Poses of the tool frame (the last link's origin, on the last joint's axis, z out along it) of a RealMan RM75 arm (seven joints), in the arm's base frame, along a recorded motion.
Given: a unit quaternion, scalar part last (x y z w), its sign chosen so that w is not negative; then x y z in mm.
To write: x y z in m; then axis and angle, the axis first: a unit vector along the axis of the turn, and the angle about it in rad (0 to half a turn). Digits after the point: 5 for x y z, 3 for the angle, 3 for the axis.
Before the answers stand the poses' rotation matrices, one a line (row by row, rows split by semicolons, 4 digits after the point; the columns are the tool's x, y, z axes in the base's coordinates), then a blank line. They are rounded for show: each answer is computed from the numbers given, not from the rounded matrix.
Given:
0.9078 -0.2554 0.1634 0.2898 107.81 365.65 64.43
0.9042 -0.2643 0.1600 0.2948 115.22 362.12 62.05
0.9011 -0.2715 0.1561 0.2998 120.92 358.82 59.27
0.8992 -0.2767 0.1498 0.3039 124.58 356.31 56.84
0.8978 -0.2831 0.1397 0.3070 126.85 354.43 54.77
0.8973 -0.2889 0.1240 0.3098 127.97 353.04 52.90
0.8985 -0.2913 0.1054 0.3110 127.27 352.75 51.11
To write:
0.8161 -0.5584 0.1486; -0.3690 -0.7016 -0.6096; 0.4447 0.4427 -0.7786
0.8091 -0.5723 0.1335; -0.3836 -0.6865 -0.6177; 0.4452 0.4486 -0.7750
0.8038 -0.5829 0.1185; -0.3957 -0.6728 -0.6251; 0.4441 0.4556 -0.7715
0.8020 -0.5887 0.1012; -0.4066 -0.6621 -0.6295; 0.4376 0.4637 -0.7704
0.8007 -0.5941 0.0770; -0.4226 -0.6512 -0.6304; 0.4247 0.4722 -0.7725
0.8023 -0.5953 0.0435; -0.4416 -0.6411 -0.6276; 0.4015 0.4843 -0.7773
0.8081 -0.5890 0.0082; -0.4579 -0.6368 -0.6203; 0.3706 0.4975 -0.7843

0.10781 0.36565 0.06443 0.948 -0.267 0.171 2.554
0.11522 0.36212 0.06205 0.946 -0.277 0.167 2.543
0.12092 0.35882 0.05927 0.945 -0.285 0.164 2.533
0.12458 0.35631 0.05684 0.944 -0.290 0.157 2.524
0.12685 0.35443 0.05477 0.943 -0.297 0.147 2.517
0.12797 0.35304 0.05290 0.944 -0.304 0.130 2.512
0.12727 0.35275 0.05111 0.945 -0.307 0.111 2.509

